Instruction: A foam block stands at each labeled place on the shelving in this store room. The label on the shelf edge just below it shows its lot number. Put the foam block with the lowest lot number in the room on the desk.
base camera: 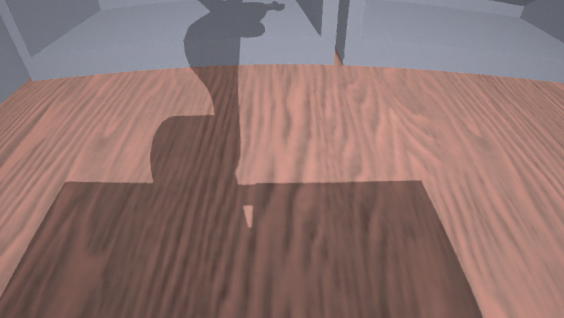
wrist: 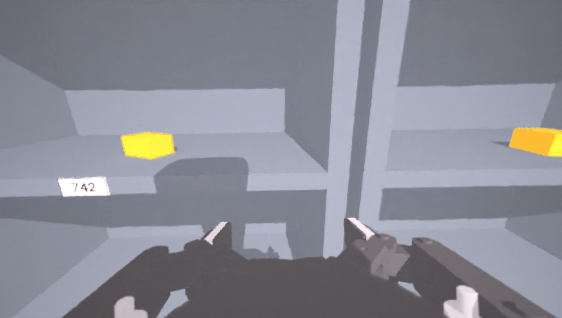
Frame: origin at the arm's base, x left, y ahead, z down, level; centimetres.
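Where they show: gripper, between the fingertips: point(wrist: 287, 232).
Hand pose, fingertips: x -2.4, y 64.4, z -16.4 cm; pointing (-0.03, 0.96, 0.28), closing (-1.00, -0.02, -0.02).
Observation:
Each offset is from my fingertips to the top centre of the thing. "spot": to the spot under its first point. Level surfaces: height alone.
In the wrist view a yellow foam block {dz -1.8, dx +31.1, dy +35.5 cm} point(wrist: 148, 145) stands on a shelf at the left. The white label {spot: dz +4.4, dx +33.7, dy +20.0 cm} point(wrist: 83, 187) on the shelf edge below it, a little to its left, reads 742. An orange-yellow foam block {dz -1.8, dx -60.1, dy +30.6 cm} point(wrist: 536, 141) stands on the shelf at the right, cut off by the view's right edge; no label for it shows. My gripper point(wrist: 287, 232) is open, its fingers wide apart with no block between them, in front of the shelving and below the level of both blocks in the view. The desk does not show in either view.
Two grey shelf units stand side by side, with upright posts point(wrist: 345, 100) point(wrist: 391, 75) and a narrow gap between them. Lower shelves show beneath. In the base camera view the bottom of the shelving point(base camera: 280, 51) stands beyond the wood floor {dz +56.1 cm} point(base camera: 310, 125), where the robot's shadow falls.

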